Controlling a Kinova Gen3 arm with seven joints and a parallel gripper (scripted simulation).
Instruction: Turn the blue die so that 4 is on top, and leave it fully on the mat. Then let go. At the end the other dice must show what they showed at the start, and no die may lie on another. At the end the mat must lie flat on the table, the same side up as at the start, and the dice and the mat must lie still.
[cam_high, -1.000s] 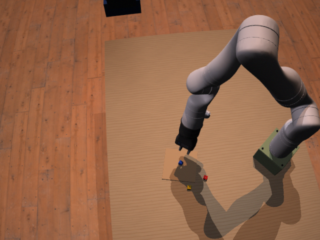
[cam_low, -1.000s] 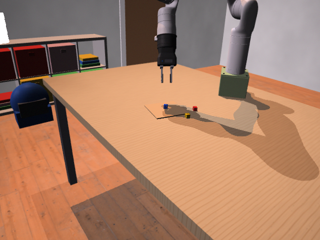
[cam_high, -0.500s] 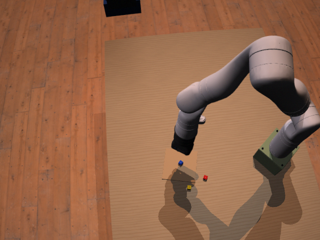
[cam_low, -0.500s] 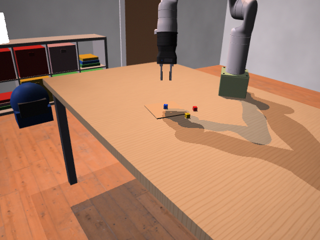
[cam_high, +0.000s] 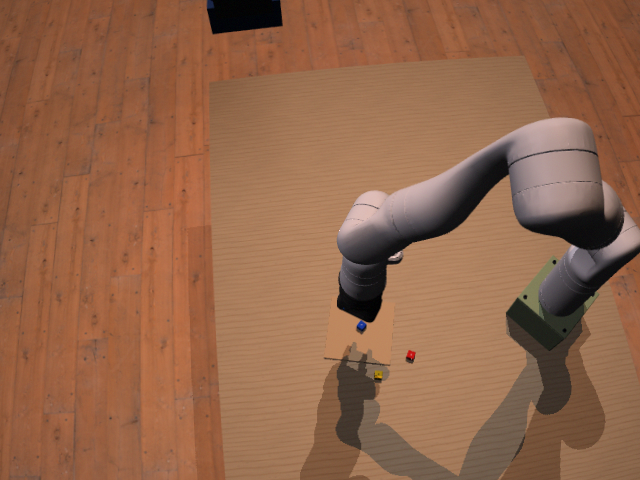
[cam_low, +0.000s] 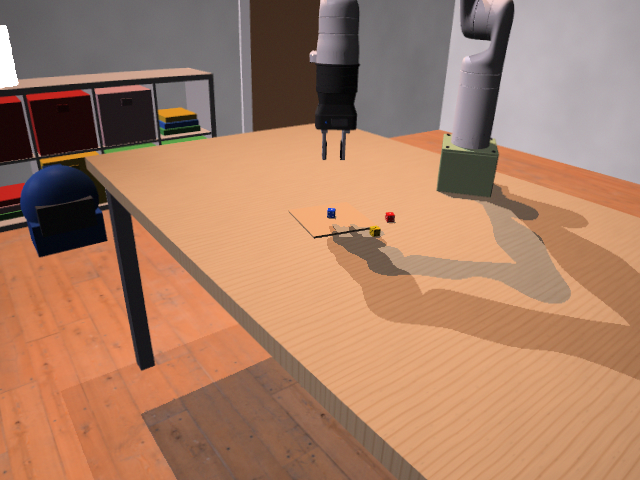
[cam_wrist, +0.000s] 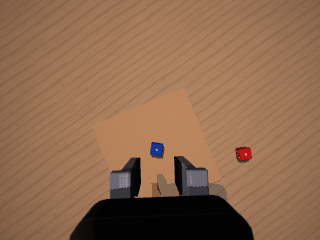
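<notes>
My hand is 130 mm above the blue die. Round my hand: yellow die 140 mm below, 110 mm to the left; tan mat 140 mm below; red die 140 mm below, 90 mm to the left, 80 mm behind.
</notes>
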